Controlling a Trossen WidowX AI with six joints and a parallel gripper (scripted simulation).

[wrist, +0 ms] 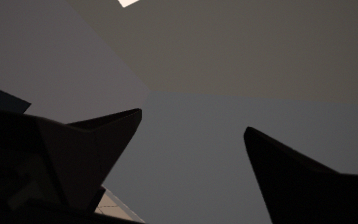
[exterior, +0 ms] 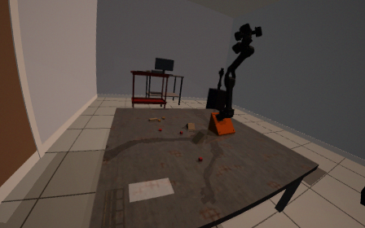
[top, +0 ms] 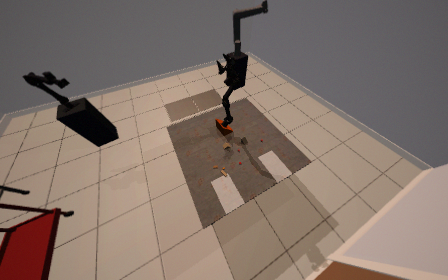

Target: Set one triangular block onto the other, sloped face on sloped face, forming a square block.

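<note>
Now: the light wooden triangular block 310 mm ahead of my gripper tip, 150 mm to the right of it and 830 mm below it. Round my gripper tip: small tan wooden piece: 570 mm ahead, 360 mm to the right, 840 mm below; small orange piece: 520 mm ahead, 340 mm to the right, 840 mm below.
</note>
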